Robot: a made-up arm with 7 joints. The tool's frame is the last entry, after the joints. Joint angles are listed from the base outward.
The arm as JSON. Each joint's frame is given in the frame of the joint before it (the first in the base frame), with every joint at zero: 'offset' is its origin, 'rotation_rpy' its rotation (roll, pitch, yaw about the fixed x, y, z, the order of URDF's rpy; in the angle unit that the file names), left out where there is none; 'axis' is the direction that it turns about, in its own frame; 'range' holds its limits. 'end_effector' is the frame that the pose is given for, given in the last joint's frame.
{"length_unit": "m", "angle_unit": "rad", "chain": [
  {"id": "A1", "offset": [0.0, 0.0, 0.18], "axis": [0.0, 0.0, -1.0], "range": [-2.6, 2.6]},
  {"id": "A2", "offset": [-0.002, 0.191, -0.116], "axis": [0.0, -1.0, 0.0], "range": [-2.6, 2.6]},
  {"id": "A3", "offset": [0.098, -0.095, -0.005], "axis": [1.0, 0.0, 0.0], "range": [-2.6, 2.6]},
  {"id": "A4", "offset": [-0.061, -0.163, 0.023], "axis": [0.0, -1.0, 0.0], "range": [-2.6, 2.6]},
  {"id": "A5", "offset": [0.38, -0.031, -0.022], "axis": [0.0, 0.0, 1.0], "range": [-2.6, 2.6]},
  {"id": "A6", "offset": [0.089, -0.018, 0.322], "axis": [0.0, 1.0, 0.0], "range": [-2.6, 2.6]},
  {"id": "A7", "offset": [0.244, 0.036, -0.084], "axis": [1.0, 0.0, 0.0], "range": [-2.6, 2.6]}
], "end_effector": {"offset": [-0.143, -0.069, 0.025]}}
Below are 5 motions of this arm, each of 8 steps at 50 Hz.
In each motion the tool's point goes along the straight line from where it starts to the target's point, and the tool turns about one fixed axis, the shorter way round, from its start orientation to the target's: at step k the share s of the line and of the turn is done. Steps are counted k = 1, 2, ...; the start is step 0. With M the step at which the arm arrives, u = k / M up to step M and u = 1 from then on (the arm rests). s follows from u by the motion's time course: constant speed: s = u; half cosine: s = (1 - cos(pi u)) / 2; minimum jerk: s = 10 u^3 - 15 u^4 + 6 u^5.
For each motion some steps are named. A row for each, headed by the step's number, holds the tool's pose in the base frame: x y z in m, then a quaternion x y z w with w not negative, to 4 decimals.
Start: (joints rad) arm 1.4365 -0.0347 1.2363 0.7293 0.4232 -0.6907 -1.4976
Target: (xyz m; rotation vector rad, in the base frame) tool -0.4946 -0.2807 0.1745 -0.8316 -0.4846 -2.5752
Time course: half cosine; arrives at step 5
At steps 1, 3, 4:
1: -0.5022 -0.2655 0.1782 -0.2953 -0.1698 -0.9232 0.1777
3: -0.4975 -0.2749 0.1759 -0.2962 -0.1717 -0.9205 0.1884
4: -0.4954 -0.2791 0.1749 -0.2965 -0.1726 -0.9192 0.1931

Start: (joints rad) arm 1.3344 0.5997 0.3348 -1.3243 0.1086 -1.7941 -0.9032
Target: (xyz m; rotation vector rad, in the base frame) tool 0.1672 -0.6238 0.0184 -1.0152 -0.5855 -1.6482
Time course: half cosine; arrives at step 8
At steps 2, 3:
2: 0.1747 -0.6299 0.0526 -0.4203 -0.2549 -0.6793 0.5449
3: 0.1733 -0.6288 0.0461 -0.4213 -0.2531 -0.6815 0.5423

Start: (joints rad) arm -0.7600 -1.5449 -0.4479 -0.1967 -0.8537 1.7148 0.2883
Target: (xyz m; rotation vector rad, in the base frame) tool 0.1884 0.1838 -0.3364 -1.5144 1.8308 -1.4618
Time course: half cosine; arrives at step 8
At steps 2, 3, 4, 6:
2: 0.2044 0.1511 -0.3369 -0.4974 0.6632 -0.5261 0.1896
3: 0.2014 0.1573 -0.3368 -0.5045 0.6601 -0.5242 0.1868
4: 0.1978 0.1646 -0.3367 -0.5129 0.6563 -0.5220 0.1836
6: 0.1911 0.1782 -0.3365 -0.5282 0.6492 -0.5177 0.1776

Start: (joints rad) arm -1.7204 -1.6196 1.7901 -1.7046 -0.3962 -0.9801 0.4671
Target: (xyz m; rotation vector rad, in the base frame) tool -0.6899 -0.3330 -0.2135 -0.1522 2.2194 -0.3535
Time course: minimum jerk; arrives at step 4
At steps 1, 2, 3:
1: -0.6932 -0.3251 -0.2165 -0.0494 0.8908 -0.1423 0.4288
2: -0.6917 -0.3286 -0.2152 -0.0545 0.8902 -0.1420 0.4293
3: -0.6903 -0.3321 -0.2138 -0.0597 0.8897 -0.1418 0.4299

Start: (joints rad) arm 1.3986 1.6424 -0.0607 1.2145 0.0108 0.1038 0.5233
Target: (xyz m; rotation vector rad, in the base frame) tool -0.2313 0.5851 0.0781 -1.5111 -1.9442 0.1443
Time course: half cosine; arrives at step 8
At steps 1, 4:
1: -0.2190 0.5990 0.0708 -0.5976 -0.7372 0.0625 0.3090
4: -0.2249 0.5923 0.0743 -0.5883 -0.7404 0.0590 0.3197

